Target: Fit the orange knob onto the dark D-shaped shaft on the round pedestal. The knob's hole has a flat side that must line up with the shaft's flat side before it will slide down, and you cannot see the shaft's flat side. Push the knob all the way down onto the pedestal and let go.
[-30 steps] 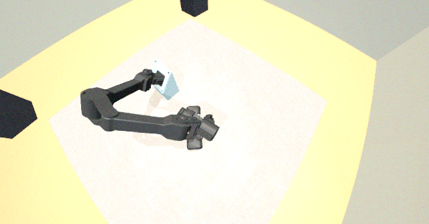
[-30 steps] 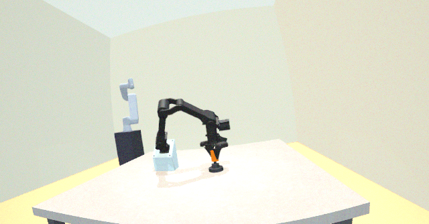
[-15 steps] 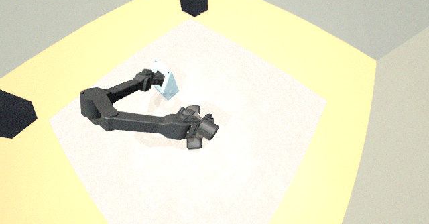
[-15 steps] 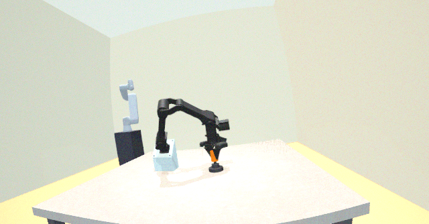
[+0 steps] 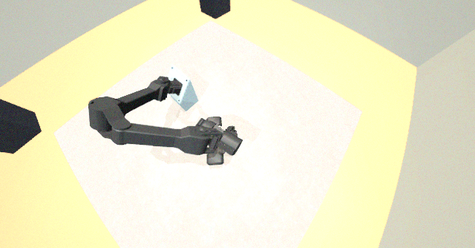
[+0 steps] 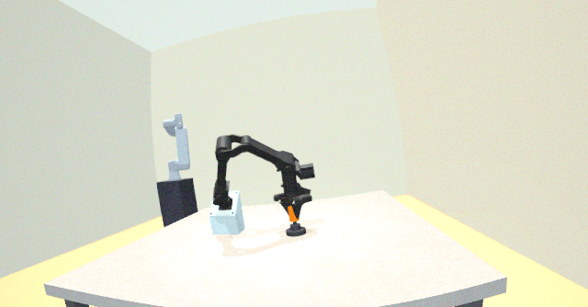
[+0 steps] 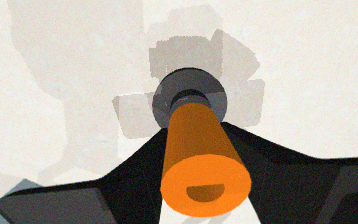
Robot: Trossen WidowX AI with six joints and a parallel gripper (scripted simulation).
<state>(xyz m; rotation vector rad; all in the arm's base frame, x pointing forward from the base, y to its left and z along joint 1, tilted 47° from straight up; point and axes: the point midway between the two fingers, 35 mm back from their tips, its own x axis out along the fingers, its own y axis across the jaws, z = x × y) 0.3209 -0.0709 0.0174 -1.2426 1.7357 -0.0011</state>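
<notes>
Right now my gripper tip is 2 cm below the orange knob. Also, from my gripper tip: pedestal with shaft (4 cm below).
</notes>
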